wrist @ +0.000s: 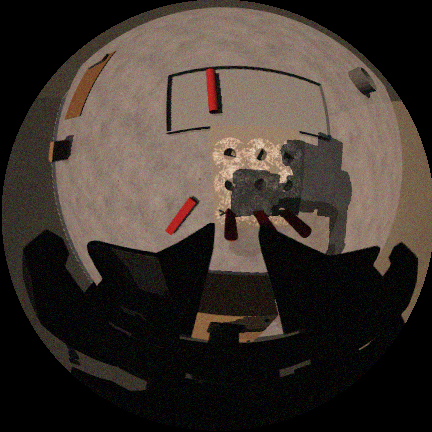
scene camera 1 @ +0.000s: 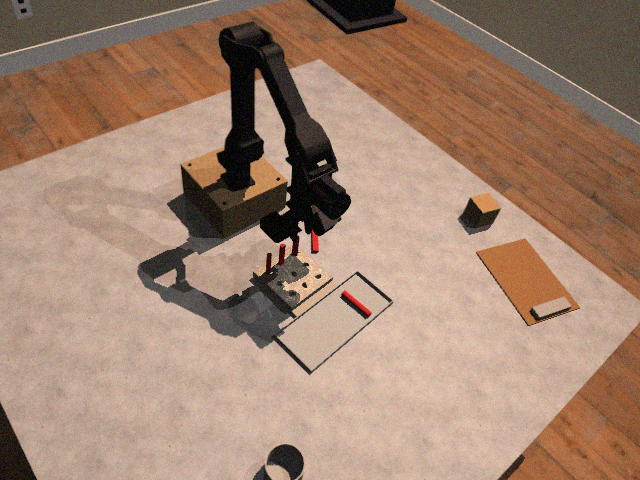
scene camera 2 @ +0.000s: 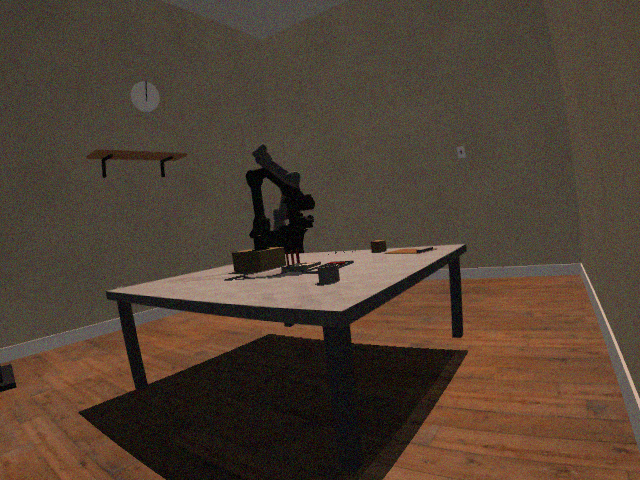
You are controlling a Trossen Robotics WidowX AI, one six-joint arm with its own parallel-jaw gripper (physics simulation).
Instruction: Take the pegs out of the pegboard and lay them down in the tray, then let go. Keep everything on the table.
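Places are measured from the arm's base along level axes (x back, y right, z up), in centimetres.
Where they show: gripper, fingertip midpoint: [wrist: 236, 229] [scene camera 1: 300, 237] [scene camera 2: 298, 245]; arm's base at its link origin: [wrist: 224, 328] [scene camera 1: 237, 179] [scene camera 2: 260, 249].
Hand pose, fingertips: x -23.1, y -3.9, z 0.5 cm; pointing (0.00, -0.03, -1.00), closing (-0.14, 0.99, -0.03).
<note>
Things, the pixels of their top centre, and the offset from my fingertips. "spot": a spot on its surface instead.
- pegboard at its top centre: [wrist: 260, 177] [scene camera 1: 296, 276] [scene camera 2: 302, 263] dy +2.8, dx -4.1, dz -7.9 cm
- wooden cube at its top centre: [scene camera 1: 485, 202] [wrist: 50, 151] [scene camera 2: 378, 240] dy -52.3, dx -8.8, dz -4.3 cm
- brown board at its top centre: [scene camera 1: 529, 276] [scene camera 2: 410, 248] dy -48.8, dx -30.3, dz -8.8 cm
- pale bar at a spot on its surface: [scene camera 1: 551, 307] spot: dy -46.6, dx -39.7, dz -8.8 cm
- grey cup at its top centre: [scene camera 1: 285, 462] [scene camera 2: 327, 265] dy +26.4, dx -39.4, dz -4.8 cm
Three dark red pegs [scene camera 1: 268, 262] [scene camera 1: 281, 254] [wrist: 230, 227] [wrist: 297, 223] stand upright in one row of the pegboard [scene camera 1: 310, 291] [wrist: 245, 164], on the side nearest the arm's base. A red peg [scene camera 1: 356, 303] [wrist: 212, 91] lies in the tray [scene camera 1: 292, 354] [wrist: 169, 105]. Another red peg [scene camera 1: 315, 241] [wrist: 181, 216] lies on the table beside the pegboard, partly hidden by the arm in scene camera 1. My gripper [scene camera 1: 299, 230] [wrist: 236, 229] is partly open and empty, above the row of standing pegs. In the wrist view one peg shows beyond the gap between the fingertips.
The wooden base block [scene camera 1: 232, 206] [scene camera 2: 258, 259] stands behind the pegboard. A wooden cube [scene camera 1: 481, 210] [scene camera 2: 378, 246] [wrist: 61, 150] and a brown board [scene camera 1: 522, 276] [wrist: 86, 92] bearing a pale bar [scene camera 1: 551, 307] are off to one side. A grey cup [scene camera 1: 284, 459] [scene camera 2: 328, 274] [wrist: 361, 80] stands beyond the tray.
</note>
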